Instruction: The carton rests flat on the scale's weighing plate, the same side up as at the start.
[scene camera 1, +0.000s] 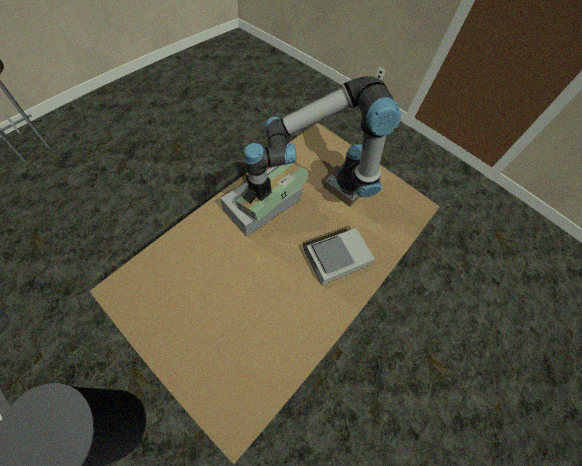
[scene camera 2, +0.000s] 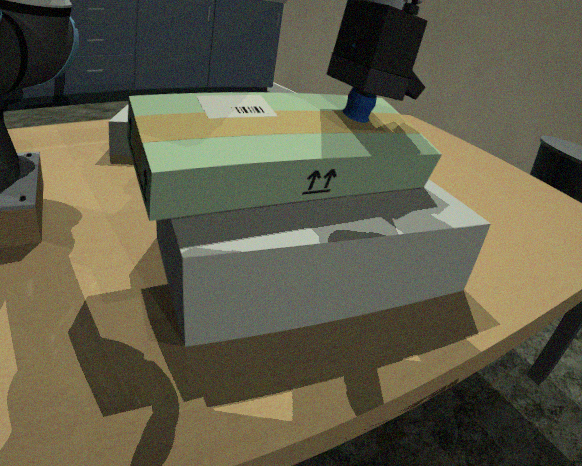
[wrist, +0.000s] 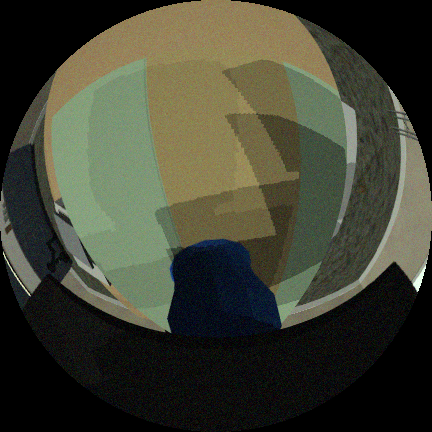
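Seen in the pictures: hand at its tool point: (scene camera 2: 353, 122) (wrist: 216, 260); arm's base at its link origin: (scene camera 1: 350, 179).
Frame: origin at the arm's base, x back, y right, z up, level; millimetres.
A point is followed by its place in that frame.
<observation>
The pale green carton (scene camera 1: 272, 201) @(x -477, y 114, z 114 mm) (scene camera 2: 225, 185) @(x -306, y 254, z 68 mm) (wrist: 120, 175), with tan tape and a barcode label on top, is over the grey block (scene camera 1: 237, 212) @(x -604, y 214, z 38 mm) (scene camera 2: 325, 285) @(x -390, y 321, z -13 mm) (wrist: 351, 130) @(x -581, y 320, z 37 mm). Its arrow marks point up. It looks slightly tilted and turned against the block; one end overhangs. Its underside is hidden, so contact with the block cannot be told. My blue suction cup (scene camera 2: 358, 115) (wrist: 212, 250) sits on the taped top, off-centre toward one end, and is shut on the carton. The scale (scene camera 1: 361, 245) @(x -275, y -291, z 3 mm) has a bare grey weighing plate (scene camera 1: 332, 254) @(x -424, y -231, z 22 mm) (wrist: 75, 240) @(x -427, y -180, z 22 mm) and stands apart from the carton.
The arm's base (scene camera 1: 342, 186) @(x -76, y -2, z 7 mm) stands on the wooden table (scene camera 1: 200, 310) @(x -1003, y -9, z -65 mm) behind the scale and block. The block is near one long table edge, the scale near the other. A dark round object (scene camera 1: 55, 425) stands off the table, and blue-grey cabinets (scene camera 2: 175, 45) stand beyond it.
</observation>
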